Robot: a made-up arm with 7 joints. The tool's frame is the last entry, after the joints. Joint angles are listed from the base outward. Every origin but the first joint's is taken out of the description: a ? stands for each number. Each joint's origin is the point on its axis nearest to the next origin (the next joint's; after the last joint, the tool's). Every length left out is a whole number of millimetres.
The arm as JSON. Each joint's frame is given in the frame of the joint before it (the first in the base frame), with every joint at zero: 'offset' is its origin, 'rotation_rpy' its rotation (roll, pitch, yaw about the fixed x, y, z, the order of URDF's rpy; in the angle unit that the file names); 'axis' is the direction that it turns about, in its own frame. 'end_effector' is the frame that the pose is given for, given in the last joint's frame.
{
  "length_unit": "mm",
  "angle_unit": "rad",
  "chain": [
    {
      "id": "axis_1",
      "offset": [
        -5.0,
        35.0,
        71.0
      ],
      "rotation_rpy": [
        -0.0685,
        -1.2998,
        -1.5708
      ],
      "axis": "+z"
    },
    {
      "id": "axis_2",
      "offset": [
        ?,
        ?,
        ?
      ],
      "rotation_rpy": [
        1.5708,
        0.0,
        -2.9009
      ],
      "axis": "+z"
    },
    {
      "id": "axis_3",
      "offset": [
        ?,
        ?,
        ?
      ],
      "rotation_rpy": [
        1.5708,
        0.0,
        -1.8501
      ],
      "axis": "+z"
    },
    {
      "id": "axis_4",
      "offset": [
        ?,
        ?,
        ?
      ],
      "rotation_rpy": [
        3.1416,
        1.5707,
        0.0
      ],
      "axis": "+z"
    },
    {
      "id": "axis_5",
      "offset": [
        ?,
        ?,
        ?
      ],
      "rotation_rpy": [
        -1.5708,
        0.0,
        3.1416
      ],
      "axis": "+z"
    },
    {
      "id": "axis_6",
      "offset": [
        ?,
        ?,
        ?
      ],
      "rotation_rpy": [
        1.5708,
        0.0,
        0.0
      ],
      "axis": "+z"
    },
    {
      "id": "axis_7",
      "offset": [
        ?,
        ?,
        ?
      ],
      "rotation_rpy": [
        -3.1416,
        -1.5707,
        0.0
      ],
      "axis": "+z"
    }
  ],
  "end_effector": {
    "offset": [
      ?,
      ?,
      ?
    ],
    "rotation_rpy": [
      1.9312,
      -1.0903,
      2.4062
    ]
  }
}
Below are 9 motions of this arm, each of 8 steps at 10 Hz.
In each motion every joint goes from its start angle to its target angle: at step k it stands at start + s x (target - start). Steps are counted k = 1, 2, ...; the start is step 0. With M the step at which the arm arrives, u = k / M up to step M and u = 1 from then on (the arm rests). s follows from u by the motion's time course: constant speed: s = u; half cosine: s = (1 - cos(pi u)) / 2; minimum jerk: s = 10 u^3 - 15 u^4 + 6 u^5.
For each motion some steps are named. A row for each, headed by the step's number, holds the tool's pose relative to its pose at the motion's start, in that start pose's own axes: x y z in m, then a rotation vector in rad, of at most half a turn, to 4 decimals.
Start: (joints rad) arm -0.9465 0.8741 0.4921 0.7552 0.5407 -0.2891 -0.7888
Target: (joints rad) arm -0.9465 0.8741 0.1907 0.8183 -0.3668 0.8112 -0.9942
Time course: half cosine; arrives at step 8
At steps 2, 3, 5, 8:
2: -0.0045 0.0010 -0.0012 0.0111 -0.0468 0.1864
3: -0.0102 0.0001 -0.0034 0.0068 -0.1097 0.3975
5: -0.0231 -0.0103 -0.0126 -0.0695 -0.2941 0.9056
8: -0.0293 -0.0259 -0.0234 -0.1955 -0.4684 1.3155

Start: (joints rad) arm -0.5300 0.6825 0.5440 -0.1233 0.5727 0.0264 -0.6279
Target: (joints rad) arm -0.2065 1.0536 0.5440 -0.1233 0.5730 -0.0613 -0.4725
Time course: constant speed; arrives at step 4
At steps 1, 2, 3, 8:
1: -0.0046 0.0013 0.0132 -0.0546 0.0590 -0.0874
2: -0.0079 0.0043 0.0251 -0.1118 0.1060 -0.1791
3: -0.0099 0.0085 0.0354 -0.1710 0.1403 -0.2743
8: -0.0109 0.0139 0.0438 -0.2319 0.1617 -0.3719

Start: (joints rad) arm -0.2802 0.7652 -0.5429 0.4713 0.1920 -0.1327 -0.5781
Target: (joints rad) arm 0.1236 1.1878 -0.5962 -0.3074 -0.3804 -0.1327 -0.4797
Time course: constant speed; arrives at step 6
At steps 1, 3, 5, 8:
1: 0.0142 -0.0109 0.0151 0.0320 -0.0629 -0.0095
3: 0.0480 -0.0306 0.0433 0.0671 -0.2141 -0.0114
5: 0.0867 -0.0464 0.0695 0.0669 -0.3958 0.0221
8: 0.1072 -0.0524 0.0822 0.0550 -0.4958 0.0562

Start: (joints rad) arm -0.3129 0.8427 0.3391 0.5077 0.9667 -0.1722 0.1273
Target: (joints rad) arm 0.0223 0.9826 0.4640 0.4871 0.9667 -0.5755 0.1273
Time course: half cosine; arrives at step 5
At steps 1, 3, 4, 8:
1: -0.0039 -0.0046 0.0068 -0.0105 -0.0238 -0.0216
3: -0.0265 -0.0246 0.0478 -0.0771 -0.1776 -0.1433
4: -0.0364 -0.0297 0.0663 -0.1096 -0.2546 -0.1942
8: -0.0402 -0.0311 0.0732 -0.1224 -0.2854 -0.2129

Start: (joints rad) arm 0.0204 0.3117 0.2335 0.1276 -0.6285 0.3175 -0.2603
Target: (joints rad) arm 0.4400 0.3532 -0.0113 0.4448 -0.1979 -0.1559 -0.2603
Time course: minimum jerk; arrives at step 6
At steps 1, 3, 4, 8:
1: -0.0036 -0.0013 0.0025 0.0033 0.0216 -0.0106
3: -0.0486 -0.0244 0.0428 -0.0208 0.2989 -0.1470
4: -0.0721 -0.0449 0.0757 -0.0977 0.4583 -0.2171
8: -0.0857 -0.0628 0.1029 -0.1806 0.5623 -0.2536

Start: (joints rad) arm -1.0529 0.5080 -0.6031 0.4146 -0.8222 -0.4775 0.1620
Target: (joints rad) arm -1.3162 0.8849 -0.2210 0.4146 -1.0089 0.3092 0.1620
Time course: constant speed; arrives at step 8
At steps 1, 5, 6, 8:
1: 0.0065 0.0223 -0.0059 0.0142 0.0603 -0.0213
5: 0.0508 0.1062 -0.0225 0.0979 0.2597 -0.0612
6: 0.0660 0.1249 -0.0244 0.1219 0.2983 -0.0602
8: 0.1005 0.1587 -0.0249 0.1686 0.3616 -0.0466

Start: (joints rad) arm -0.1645 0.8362 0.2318 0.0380 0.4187 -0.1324 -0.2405
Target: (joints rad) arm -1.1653 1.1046 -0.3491 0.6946 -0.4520 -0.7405 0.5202
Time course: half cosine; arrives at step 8
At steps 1, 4, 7, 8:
1: -0.0019 0.0044 -0.0052 0.0508 -0.0233 -0.0010
4: -0.0243 0.0756 -0.0516 0.6840 -0.2104 0.0322
7: -0.0461 0.1690 -0.0557 1.3784 -0.2331 0.1237
8: -0.0479 0.1771 -0.0537 1.4402 -0.2289 0.1325

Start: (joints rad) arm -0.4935 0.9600 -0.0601 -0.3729 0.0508 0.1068 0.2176
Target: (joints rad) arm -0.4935 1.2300 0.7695 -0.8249 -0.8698 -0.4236 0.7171
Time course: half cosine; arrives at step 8
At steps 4, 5, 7, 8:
4: 0.0301 0.0873 0.0391 0.7102 -0.2853 0.0140
5: 0.0497 0.1095 0.0598 0.9430 -0.4456 0.0291
7: 0.0805 0.1274 0.0914 1.2098 -0.7137 0.0820
8: 0.0849 0.1287 0.0959 1.2402 -0.7544 0.0932

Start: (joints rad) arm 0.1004 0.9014 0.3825 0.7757 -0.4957 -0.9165 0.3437
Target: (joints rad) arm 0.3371 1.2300 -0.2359 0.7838 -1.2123 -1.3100 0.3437
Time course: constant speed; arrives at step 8
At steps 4, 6, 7, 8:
4: 0.0032 0.0181 0.0001 -0.0340 -0.0895 0.0534
6: 0.0031 0.0277 0.0024 -0.0505 -0.1054 0.0617
7: 0.0026 0.0330 0.0040 -0.0582 -0.1081 0.0593
8: 0.0021 0.0387 0.0058 -0.0657 -0.1083 0.0518

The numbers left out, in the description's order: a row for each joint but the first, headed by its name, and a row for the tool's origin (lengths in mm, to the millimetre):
axis_2: -15.0 -41.0 0.0
axis_3: 221.0 -42.0 0.0
axis_4: -17.0 4.0 0.0
axis_5: -6.0 -154.0 0.0
axis_6: 30.0 24.0 0.0
axis_7: 14.0 46.0 0.0
tool: 5.0 27.0 0.0

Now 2 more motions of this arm.
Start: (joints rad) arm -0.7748 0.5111 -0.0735 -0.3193 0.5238 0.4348 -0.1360
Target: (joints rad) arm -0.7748 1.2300 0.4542 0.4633 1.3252 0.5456 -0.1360
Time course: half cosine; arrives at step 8
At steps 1, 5, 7, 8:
1: -0.0092 0.0006 -0.0010 -0.0140 0.0628 -0.0344
5: -0.1666 0.0609 0.0494 -0.2038 1.1022 -0.5602
7: -0.2084 0.1090 0.1016 -0.2637 1.5060 -0.7145
8: -0.2125 0.1163 0.1098 -0.2718 1.5610 -0.7321

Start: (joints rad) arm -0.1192 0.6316 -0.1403 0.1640 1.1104 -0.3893 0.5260
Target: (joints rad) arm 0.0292 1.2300 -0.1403 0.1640 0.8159 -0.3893 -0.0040
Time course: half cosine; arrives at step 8
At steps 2, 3, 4, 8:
2: -0.0152 0.0022 0.0166 -0.1160 -0.0370 -0.0101
3: -0.0320 0.0070 0.0338 -0.2445 -0.0761 -0.0205
4: -0.0517 0.0154 0.0521 -0.3961 -0.1195 -0.0320
8: -0.1008 0.0494 0.0875 -0.7915 -0.2188 -0.0587

